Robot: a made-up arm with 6 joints.
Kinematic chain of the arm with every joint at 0, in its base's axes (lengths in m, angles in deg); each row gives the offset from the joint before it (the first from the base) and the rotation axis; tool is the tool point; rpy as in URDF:
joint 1: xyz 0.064 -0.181 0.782 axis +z
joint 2: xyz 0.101 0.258 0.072 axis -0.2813 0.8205 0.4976
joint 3: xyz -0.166 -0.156 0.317 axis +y
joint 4: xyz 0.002 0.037 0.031 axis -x
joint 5: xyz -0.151 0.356 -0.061 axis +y
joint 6: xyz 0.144 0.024 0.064 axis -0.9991 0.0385 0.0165
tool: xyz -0.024 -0.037 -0.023 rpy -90 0 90
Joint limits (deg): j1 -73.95..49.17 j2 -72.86..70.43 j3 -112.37..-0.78 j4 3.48..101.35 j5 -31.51..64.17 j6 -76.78..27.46
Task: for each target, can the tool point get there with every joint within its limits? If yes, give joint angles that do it. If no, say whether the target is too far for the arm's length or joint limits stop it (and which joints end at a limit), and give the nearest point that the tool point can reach.
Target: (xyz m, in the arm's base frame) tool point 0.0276 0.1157 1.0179
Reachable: yes | joints 15.45 -57.51 -59.83 54.56 -13.65 -36.65
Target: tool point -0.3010 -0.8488 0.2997
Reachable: no: joint limits stop it (at a limit: joint 1, joint 3, joint 4, joint 5) | nearest point -0.0844 -0.2883 0.6157 | short by 0.679 m
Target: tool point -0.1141 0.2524 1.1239
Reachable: yes | joints 22.76 2.69 -86.23 18.29 -14.92 2.16
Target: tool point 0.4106 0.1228 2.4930
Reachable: no: too far | nearest point 0.2787 0.0072 1.3039 | short by 1.202 m
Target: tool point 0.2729 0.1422 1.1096
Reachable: yes | joints 29.60 17.57 -90.38 80.37 24.63 -0.25
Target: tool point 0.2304 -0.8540 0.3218
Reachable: no: joint limits stop it (at a limit: joint 1, joint 2, joint 5, joint 6) | nearest point 0.3383 -0.6075 0.8070 | short by 0.555 m
